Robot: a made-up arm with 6 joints.
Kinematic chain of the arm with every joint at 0, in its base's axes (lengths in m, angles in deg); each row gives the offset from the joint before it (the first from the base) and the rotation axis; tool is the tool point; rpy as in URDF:
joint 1: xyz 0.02 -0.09 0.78 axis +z
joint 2: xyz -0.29 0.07 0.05 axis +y
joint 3: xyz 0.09 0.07 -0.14 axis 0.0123 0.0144 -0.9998
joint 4: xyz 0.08 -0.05 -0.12 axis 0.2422 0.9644 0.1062
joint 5: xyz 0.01 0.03 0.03 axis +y
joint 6: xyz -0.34 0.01 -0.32 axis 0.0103 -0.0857 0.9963
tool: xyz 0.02 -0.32 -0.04 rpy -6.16 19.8 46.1
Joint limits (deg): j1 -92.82..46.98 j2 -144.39..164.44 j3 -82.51..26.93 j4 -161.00..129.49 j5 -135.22..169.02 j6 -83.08..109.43
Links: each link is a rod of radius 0.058 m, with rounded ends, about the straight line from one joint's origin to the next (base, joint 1, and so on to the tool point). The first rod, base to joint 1, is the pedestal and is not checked.
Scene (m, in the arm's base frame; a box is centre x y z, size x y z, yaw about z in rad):
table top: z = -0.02
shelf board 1: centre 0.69 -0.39 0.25 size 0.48 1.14 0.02 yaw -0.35
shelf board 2: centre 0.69 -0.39 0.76 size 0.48 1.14 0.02 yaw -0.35
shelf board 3: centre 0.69 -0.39 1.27 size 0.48 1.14 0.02 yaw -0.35
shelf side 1: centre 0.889 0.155 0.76 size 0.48 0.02 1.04 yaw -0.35
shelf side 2: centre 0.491 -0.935 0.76 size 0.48 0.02 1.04 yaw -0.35
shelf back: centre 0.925 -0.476 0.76 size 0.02 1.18 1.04 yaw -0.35
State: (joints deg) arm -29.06 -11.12 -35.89 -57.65 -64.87 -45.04
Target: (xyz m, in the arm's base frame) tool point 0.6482 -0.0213 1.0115
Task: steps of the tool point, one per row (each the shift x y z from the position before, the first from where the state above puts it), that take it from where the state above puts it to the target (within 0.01 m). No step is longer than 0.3 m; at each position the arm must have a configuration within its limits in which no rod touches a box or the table.
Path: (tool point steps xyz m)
1: -0.0695 0.0375 -0.0102
2: -0.0850 0.0304 -0.0004
3: -0.0964 0.0237 0.0106
4: 0.0779 0.1004 0.2450
5: -0.0461 0.1148 0.2521
6: 0.1350 -0.0185 0.0061
7: 0.1155 -0.0728 -0.0062

